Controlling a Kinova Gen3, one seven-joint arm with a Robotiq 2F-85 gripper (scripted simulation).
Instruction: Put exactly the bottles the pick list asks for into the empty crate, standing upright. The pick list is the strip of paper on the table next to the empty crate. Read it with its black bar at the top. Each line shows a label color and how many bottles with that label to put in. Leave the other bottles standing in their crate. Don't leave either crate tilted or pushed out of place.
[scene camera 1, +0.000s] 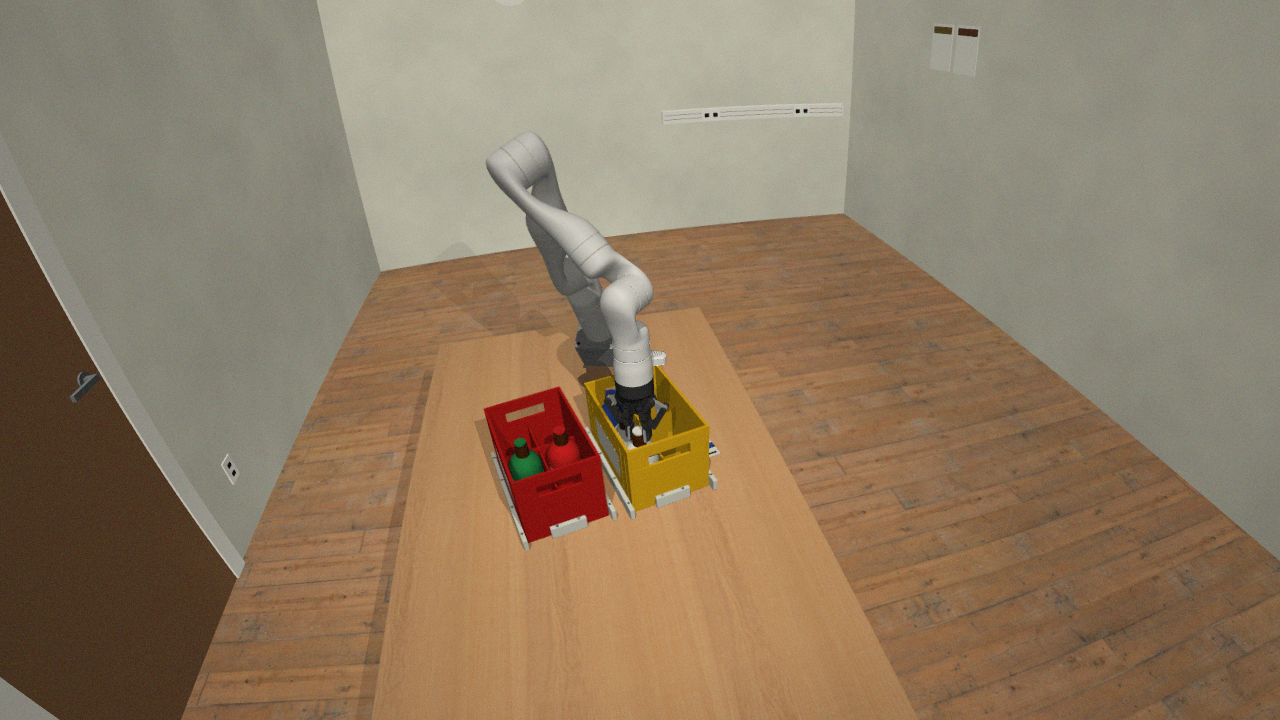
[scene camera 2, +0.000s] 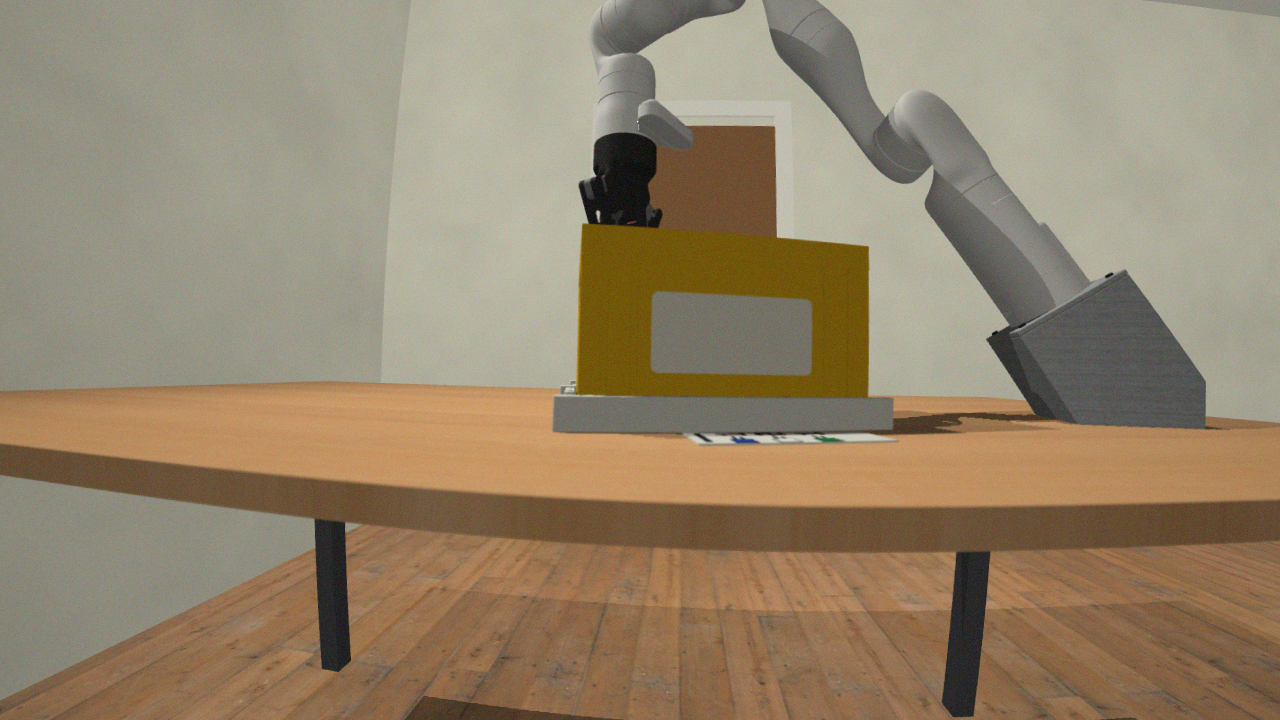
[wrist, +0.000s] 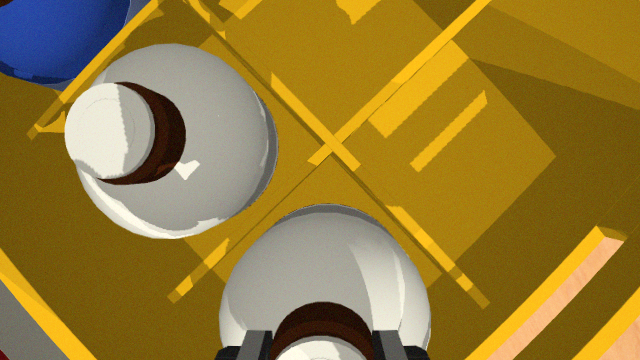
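Note:
I see my gripper (scene camera 1: 639, 439). There is a white-label bottle (wrist: 198, 144), and there is also a white-label bottle (wrist: 325, 274). A red-label bottle (scene camera 1: 562, 450) is here too, as is a red crate (scene camera 1: 537, 514). I can also see a green-label bottle (scene camera 1: 524, 463); scene camera 2 does not show the green-label bottle, hidden by a yellow crate, and the green-label bottle is out of frame in the wrist view.

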